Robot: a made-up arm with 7 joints.
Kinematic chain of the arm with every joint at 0, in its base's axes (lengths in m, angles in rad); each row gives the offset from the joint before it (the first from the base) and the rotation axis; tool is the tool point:
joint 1: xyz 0 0.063 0 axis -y
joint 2: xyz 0 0.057 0 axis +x
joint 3: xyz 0 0 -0.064 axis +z
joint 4: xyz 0 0 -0.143 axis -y
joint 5: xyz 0 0 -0.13 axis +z
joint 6: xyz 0 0 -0.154 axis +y
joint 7: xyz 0 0 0 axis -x
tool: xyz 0 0 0
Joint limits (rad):
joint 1: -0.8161..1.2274
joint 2: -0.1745..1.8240
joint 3: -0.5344..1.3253
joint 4: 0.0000..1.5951
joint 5: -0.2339..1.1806
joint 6: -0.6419..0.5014
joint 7: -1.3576..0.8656
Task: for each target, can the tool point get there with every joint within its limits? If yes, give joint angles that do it. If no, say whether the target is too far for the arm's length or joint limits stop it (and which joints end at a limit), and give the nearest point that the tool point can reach.
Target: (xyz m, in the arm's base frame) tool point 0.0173 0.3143 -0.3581
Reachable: yes | joints -0.6101 0.1562 0.5929 1.1983 1.0706 -0.0057 -0.3823
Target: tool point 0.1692 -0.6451 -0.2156
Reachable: no: too far | nearest point 0.2086 -0.0656 -0.2659 | short by 0.583 m
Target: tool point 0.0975 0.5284 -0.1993
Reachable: yes | joints -0.0432 0.8119 0.9212 0.6653 0.3486 -0.0082 -0.0832
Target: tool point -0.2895 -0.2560 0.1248
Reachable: no: joint limits stop it (at a limit: joint 1, joint 2, joint 3, joint 4) | nearest point -0.2750 0.2447 0.1716 | short by 0.503 m
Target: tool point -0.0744 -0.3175 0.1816
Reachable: no: joint limits stop it (at a limit: joint 1, joint 2, joint 3, joint 4) | nearest point 0.2442 -0.0571 0.1722 | short by 0.412 m
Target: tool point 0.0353 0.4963 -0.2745
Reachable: yes | joints -0.1099 0.6078 1.1734 0.6346 0.1202 -0.5085 -0.6758
